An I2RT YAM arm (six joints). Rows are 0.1 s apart.
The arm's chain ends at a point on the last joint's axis. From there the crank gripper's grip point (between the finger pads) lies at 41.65 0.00 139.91 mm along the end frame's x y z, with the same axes.
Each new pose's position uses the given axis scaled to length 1; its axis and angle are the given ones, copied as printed.
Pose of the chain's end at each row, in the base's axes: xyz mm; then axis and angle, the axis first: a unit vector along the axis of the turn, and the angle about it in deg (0 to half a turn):
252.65 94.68 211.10 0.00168 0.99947 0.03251 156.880
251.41 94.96 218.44 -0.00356 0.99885 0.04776 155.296
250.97 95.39 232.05 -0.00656 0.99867 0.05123 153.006
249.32 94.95 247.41 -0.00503 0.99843 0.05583 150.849
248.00 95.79 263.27 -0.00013 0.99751 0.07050 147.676
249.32 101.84 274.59 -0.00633 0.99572 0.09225 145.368
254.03 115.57 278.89 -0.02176 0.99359 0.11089 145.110
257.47 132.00 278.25 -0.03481 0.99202 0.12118 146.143
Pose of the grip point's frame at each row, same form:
269.27 103.98 66.37 0.00168 0.99947 0.03251 156.880
271.93 108.45 74.54 -0.00356 0.99885 0.04776 155.296
277.19 109.80 89.17 -0.00656 0.99867 0.05123 153.006
280.92 110.64 105.76 -0.00503 0.99843 0.05583 150.849
287.43 115.51 124.11 -0.00013 0.99751 0.07050 147.676
294.07 127.47 138.03 -0.00633 0.99572 0.09225 145.368
298.80 146.37 143.41 -0.02176 0.99359 0.11089 145.110
299.22 165.68 142.48 -0.03481 0.99202 0.12118 146.143

